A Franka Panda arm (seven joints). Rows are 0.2 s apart.
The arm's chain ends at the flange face. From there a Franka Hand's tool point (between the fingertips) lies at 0.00 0.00 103.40 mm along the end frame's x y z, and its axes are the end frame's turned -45 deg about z.
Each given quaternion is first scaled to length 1.
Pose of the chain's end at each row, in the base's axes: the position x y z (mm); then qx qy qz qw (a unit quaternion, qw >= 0):
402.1 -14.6 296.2 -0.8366 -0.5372 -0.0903 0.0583
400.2 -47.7 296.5 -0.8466 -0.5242 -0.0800 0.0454
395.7 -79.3 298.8 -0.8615 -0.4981 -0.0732 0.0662
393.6 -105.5 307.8 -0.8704 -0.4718 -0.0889 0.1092
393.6 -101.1 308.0 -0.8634 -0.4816 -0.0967 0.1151
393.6 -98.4 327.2 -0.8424 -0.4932 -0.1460 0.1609
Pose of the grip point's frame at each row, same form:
411.2 5.5 195.2 -0.5673 -0.8164 -0.1057 0.0193
409.3 -31.1 194.8 -0.5816 -0.8083 -0.0913 0.0113
401.9 -60.0 197.4 -0.6053 -0.7899 -0.0930 0.0331
398.9 -77.2 208.5 -0.6236 -0.7690 -0.1239 0.0669
399.4 -70.9 209.3 -0.6134 -0.7754 -0.1334 0.0693
402.6 -55.5 233.6 -0.5895 -0.7780 -0.1965 0.0928

